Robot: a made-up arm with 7 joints.
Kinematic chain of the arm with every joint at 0, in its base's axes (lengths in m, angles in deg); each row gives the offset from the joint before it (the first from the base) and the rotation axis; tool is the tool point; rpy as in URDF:
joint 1: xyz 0 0 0.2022 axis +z
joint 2: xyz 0 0 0 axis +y
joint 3: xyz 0 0 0.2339 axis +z
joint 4: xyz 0.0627 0 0 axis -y
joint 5: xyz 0.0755 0 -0.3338 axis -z
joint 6: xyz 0 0 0 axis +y
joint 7: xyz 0.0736 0 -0.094 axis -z
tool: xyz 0 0 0 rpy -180 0 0
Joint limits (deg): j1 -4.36..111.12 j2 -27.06..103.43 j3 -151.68..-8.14 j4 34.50..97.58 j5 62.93..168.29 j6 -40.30..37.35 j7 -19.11..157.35
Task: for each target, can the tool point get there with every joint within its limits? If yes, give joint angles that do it. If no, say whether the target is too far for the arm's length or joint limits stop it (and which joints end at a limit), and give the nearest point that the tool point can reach.
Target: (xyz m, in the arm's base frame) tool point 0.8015 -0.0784 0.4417
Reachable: no: too far | nearest point 0.5979 -0.0585 0.3809 | short by 0.213 m
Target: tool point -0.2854 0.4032 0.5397
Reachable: no: joint limits stop it (at a limit: joint 1, joint 3, joint 5, joint 6) | nearest point -0.1082 0.4833 0.5473 | short by 0.195 m
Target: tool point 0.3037 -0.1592 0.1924
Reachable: yes | joints 71.38 72.67 -76.56 40.44 125.45 -23.12 79.44
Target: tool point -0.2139 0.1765 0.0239
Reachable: no: joint limits stop it (at a limit: joint 1, joint 3, joint 4, joint 5) | nearest point -0.0321 0.2456 0.0247 | short by 0.194 m
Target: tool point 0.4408 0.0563 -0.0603
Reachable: yes | joints 49.10 72.74 -32.01 91.56 140.94 -23.71 110.50
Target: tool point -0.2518 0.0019 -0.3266
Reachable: no: joint limits stop it (at a limit: joint 1, joint 2, joint 3, joint 5, joint 6) | nearest point -0.1342 -0.0524 -0.2132 | short by 0.172 m
